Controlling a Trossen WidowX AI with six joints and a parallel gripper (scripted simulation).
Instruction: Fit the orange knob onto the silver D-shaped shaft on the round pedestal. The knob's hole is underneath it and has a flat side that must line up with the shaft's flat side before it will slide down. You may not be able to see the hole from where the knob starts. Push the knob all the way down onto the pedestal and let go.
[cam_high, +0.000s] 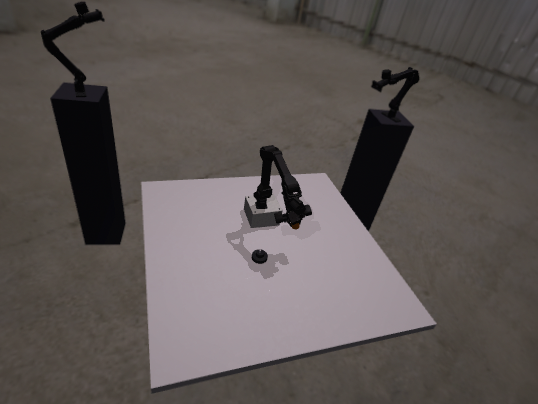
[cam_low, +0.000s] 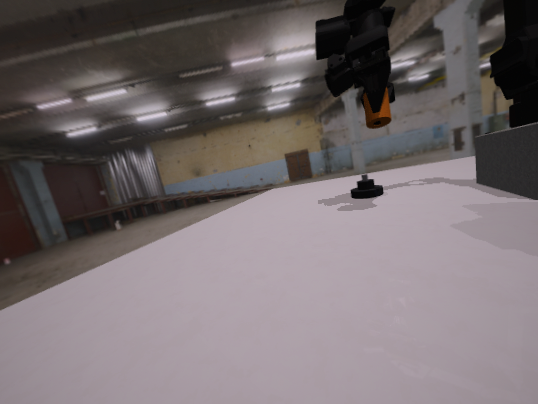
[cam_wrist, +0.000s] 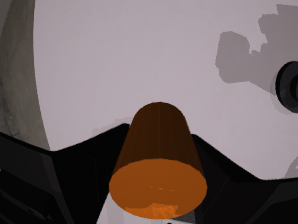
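Now: the orange knob 1 cm to the right of my gripper tip and 3 cm above it. From my gripper tip the other things lie so: silver shaft 6 cm ahead, 18 cm to the right, 15 cm below.
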